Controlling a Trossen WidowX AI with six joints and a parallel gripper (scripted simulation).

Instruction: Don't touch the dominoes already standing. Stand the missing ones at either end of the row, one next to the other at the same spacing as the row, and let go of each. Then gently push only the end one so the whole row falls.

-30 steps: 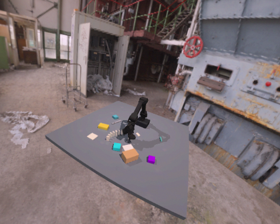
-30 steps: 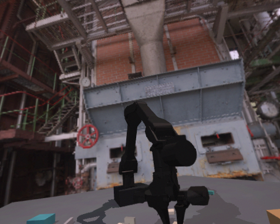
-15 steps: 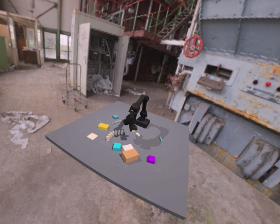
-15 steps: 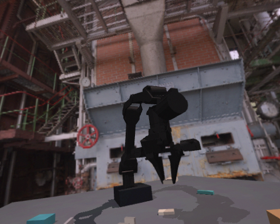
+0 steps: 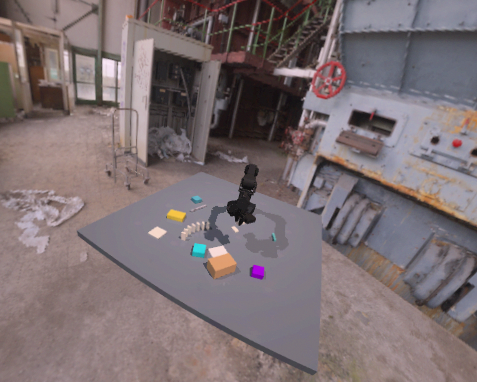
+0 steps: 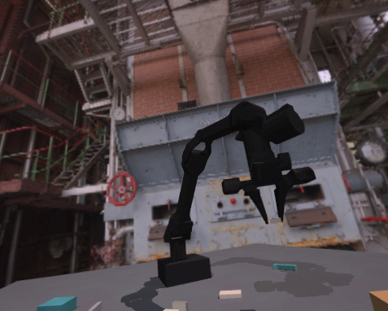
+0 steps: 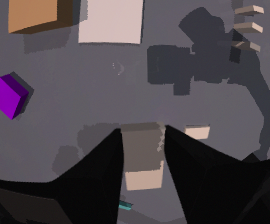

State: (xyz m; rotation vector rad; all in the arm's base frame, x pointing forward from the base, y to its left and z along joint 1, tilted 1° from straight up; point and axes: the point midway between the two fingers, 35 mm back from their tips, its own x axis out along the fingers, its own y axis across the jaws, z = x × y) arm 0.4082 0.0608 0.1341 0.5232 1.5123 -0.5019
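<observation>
Now: gripper tip 14 cm short of the purple cube, 19 cm to the right of it and 15 cm above it. The rest, counted from my gripper tip: teal cube 15 cm ahead, 15 cm to the right, 14 cm below; then white tile 10 cm ahead, 4 cm to the right, 16 cm below; then orange box 20 cm ahead, 13 cm below.
</observation>
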